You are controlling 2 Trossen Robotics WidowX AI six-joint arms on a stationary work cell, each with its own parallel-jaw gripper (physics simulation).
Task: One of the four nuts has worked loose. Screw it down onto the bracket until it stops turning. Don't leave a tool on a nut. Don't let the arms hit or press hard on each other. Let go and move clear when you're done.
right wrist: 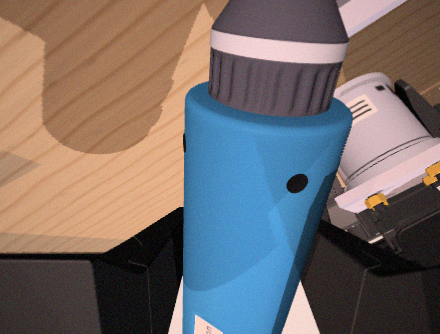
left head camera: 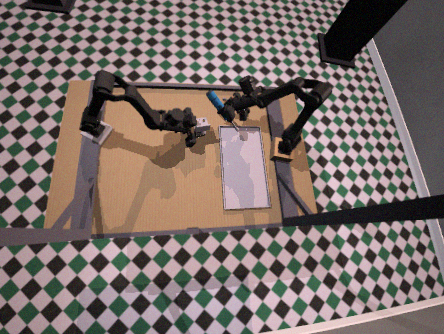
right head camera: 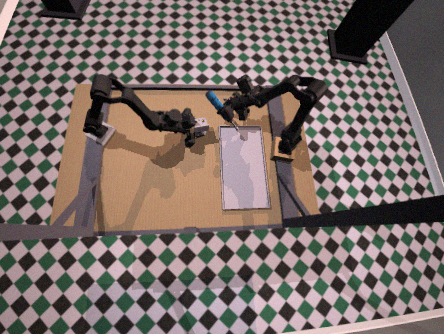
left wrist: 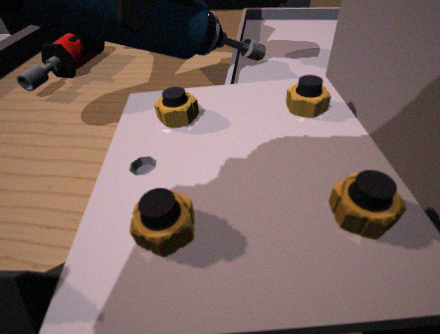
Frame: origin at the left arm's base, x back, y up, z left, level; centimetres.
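Seen in the pictures: left gripper, fingertip midpoint: (right wrist: 354, 112); right gripper, fingertip midpoint: (right wrist: 238, 218) (left head camera: 218, 110) (right head camera: 218, 111) (left wrist: 107, 40); left arm's base at its link origin: (left head camera: 95, 129) (right head camera: 99, 130); right arm's base at its link origin: (left head camera: 284, 148) (right head camera: 285, 147).
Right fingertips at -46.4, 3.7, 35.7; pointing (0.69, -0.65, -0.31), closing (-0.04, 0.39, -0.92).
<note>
Pixels of each thing's middle, then the offset from my right fingertips to it, as dx, dy, dz. "pt": a spot on its surface instead. Level surfaces: height alone.
- white bracket at the middle of its body: (left wrist: 252, 85) (right wrist: 420, 210) (left head camera: 201, 122) (right head camera: 200, 122) +4.1, +2.5, -11.5
- far-left at the middle of its body: (left wrist: 176, 108) (right wrist: 375, 200) +3.9, +1.0, -9.0
- far-right at the middle of its body: (left wrist: 307, 99) (right wrist: 437, 169) +1.6, +1.0, -11.8
- near-right at a spot on its surface: (left wrist: 367, 205) pt +4.7, +1.4, -14.0
- blue driver at the middle of its body: (right wrist: 247, 223) (left wrist: 132, 10) (right head camera: 223, 111) (left head camera: 223, 111) -2.3, +0.9, +0.3
- red driver with a grey socket, body centre: (left wrist: 63, 58) -2.3, -4.5, +12.5
- wooden table at its surface level: dy -5.9
- shallow white tray at the middle of its body: (right head camera: 242, 164) (left head camera: 243, 164) -22.8, -5.1, -17.9
My left gripper (left head camera: 196, 133) (right head camera: 195, 134) is shut on the white bracket (left head camera: 202, 125) (right head camera: 201, 126) (left wrist: 280, 165) (right wrist: 385, 135). Its plate carries four yellow nuts around black studs: far-left (left wrist: 176, 109), far-right (left wrist: 308, 99), near-left (left wrist: 162, 225) and near-right (left wrist: 367, 205). I cannot tell which is loose. My right gripper (left head camera: 228, 109) (right head camera: 227, 108) (right wrist: 238, 218) is shut on the blue driver (left head camera: 215, 100) (right head camera: 214, 99) (left wrist: 185, 30) (right wrist: 260, 190). Its grey socket (left wrist: 255, 50) is beyond the plate's far edge, apart from every nut.
A red driver with a grey socket (left wrist: 70, 52) lies on the wooden table (left head camera: 135, 200) (right head camera: 135, 200) (left wrist: 50, 175), left of the bracket in the left wrist view. A shallow white tray (left head camera: 257, 200) (right head camera: 257, 200) (left wrist: 290, 14) lies near the right arm's base. The driver's tip hangs over its back edge.
</note>
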